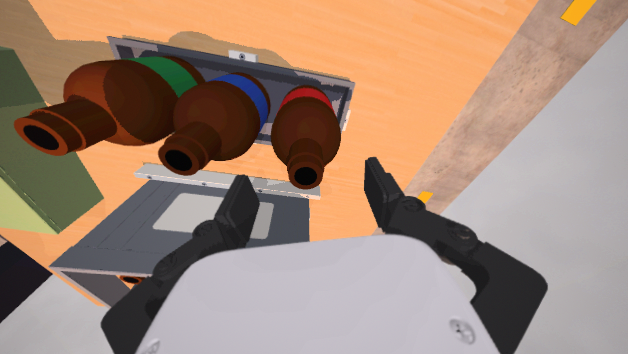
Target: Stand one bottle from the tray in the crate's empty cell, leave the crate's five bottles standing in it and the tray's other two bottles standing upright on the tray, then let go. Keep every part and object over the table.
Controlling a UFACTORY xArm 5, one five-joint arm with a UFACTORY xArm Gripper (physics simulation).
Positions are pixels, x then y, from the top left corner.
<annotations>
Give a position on a bottle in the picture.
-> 129, 102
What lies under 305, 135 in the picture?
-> A bottle.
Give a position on a bottle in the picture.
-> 219, 120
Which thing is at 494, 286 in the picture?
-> The gripper.
</annotations>
